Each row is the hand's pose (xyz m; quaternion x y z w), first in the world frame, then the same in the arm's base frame.
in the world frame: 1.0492 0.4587 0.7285 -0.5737 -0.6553 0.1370 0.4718
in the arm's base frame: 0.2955 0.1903 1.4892 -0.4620 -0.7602 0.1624 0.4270
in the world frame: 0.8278 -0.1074 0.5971 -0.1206 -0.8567 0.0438 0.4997
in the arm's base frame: 0.2677 -0.4065 1.3163 0.0210 -0.8893 0.0919 0.4475
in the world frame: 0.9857 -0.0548 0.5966 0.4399 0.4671 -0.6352 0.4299
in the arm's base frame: 0.4018 -0.3095 1.3341 0.4051 0.5223 -0.5287 0.5325
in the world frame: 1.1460 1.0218 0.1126 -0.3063 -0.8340 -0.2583 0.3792
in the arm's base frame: 0.2726 0.7947 0.9062 -0.1539 -0.8818 -0.2331 0.3801
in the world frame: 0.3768 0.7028 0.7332 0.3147 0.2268 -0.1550 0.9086
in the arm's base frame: -0.4168 0.2231 1.4321 0.3063 0.2308 0.0057 0.9235
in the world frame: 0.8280 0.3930 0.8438 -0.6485 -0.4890 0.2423 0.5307
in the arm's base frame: 0.0950 0.0547 1.5785 -0.5647 -0.6128 0.2757 0.4791
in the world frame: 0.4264 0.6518 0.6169 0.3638 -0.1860 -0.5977 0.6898
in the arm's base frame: -0.3440 0.1966 1.3199 0.4335 -0.1475 -0.4721 0.7532
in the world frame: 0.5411 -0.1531 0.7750 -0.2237 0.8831 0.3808 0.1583
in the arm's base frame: -0.0065 -0.5464 1.4617 -0.3693 0.8205 0.4107 0.1473
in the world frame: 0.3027 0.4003 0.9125 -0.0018 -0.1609 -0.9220 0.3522
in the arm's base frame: -0.4120 -0.0985 1.5923 0.0765 -0.1536 -0.8606 0.4794
